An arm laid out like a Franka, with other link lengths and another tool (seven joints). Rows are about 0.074 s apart.
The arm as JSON. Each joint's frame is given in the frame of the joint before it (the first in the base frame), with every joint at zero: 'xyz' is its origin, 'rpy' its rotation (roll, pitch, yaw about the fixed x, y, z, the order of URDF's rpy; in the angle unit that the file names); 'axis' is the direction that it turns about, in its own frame. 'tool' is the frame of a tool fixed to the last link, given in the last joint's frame.
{
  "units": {
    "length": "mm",
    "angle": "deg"
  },
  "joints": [
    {
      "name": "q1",
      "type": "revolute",
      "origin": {
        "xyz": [
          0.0,
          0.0,
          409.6
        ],
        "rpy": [
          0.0,
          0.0,
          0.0
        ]
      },
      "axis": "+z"
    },
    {
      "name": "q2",
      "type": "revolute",
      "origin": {
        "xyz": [
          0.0,
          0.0,
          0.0
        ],
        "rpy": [
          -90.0,
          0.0,
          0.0
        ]
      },
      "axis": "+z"
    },
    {
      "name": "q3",
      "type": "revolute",
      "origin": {
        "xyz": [
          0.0,
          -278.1,
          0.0
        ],
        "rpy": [
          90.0,
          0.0,
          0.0
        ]
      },
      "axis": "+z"
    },
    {
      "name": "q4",
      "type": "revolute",
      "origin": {
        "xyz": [
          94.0,
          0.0,
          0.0
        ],
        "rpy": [
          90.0,
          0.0,
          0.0
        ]
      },
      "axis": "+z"
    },
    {
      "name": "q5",
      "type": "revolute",
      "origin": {
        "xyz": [
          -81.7,
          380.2,
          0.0
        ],
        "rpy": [
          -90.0,
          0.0,
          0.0
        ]
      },
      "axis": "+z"
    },
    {
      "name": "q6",
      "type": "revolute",
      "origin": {
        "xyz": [
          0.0,
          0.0,
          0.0
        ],
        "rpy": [
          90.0,
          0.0,
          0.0
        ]
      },
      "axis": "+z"
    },
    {
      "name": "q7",
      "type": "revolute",
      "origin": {
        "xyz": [
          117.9,
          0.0,
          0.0
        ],
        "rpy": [
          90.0,
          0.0,
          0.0
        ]
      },
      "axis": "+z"
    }
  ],
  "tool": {
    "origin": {
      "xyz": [
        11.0,
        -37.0,
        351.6
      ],
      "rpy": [
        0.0,
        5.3,
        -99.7
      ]
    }
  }
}
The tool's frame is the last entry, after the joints.
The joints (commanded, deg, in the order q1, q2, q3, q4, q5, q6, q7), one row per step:
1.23 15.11 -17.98 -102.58 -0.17 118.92 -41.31
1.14 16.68 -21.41 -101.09 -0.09 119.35 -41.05
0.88 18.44 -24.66 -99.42 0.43 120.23 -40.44
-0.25 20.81 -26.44 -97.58 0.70 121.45 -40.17
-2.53 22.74 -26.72 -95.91 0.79 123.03 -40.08
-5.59 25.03 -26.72 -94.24 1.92 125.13 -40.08
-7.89 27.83 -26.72 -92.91 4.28 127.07 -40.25
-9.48 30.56 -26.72 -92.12 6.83 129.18 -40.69
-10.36 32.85 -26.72 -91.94 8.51 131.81 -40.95
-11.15 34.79 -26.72 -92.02 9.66 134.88 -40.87
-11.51 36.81 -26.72 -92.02 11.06 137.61 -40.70
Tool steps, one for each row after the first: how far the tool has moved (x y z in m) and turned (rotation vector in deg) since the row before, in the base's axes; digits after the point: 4 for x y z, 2 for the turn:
-0.0023 -0.0434 -0.0002 -1.49 -0.32 -3.50
-0.0005 -0.0429 0.0013 -1.49 -0.89 -3.89
-0.0003 -0.0380 -0.0042 -1.63 -0.56 -2.76
0.0008 -0.0347 -0.0023 -1.42 -1.00 -2.15
-0.0006 -0.0379 -0.0057 -0.80 -1.53 -2.92
-0.0005 -0.0248 -0.0154 0.30 -1.18 -2.64
0.0000 -0.0164 -0.0193 0.51 -1.00 -1.91
0.0013 -0.0121 -0.0183 -0.20 -0.88 -1.10
0.0014 -0.0140 -0.0151 -0.76 -1.10 -1.13
0.0028 -0.0080 -0.0162 -0.47 -0.96 -0.98

